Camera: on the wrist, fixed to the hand. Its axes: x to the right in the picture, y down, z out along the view.
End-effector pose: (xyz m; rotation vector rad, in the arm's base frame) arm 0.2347 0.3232 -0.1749 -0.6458 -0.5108 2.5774
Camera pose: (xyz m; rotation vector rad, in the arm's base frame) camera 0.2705 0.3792 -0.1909 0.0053 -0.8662 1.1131
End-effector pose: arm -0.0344 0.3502 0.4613 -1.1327 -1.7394 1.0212
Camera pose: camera -0.0092 0.3493 0.5249 0.3509 -2.1195 -0.0662
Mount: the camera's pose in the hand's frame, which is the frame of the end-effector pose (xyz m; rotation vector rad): 0.0044 -0.0512 -0.0451 -0.2171 -0.1489 -1.5310
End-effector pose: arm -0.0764 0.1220 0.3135 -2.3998 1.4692 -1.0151
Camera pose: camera -0.0653 0.1539 0.3729 2.5892 0.4832 0.5280
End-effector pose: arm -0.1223 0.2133 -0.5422 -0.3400 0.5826 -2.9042
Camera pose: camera -0.1436 0.2753 -0.5616 0.6660 -0.3464 1.6634
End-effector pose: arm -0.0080 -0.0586 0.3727 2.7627 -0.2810 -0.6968
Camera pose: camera 0.0239 -0.0016 0.3929 2.2307 1.8777 -1.0598
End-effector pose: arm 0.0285 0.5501 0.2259 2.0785 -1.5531 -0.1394
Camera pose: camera 0.0915 0.5719 0.2411 2.5755 0.3051 -0.9273
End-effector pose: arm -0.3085 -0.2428 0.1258 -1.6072 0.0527 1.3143
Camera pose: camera -0.2451 -0.2473 0.1510 -1.1332 -1.1980 0.1916
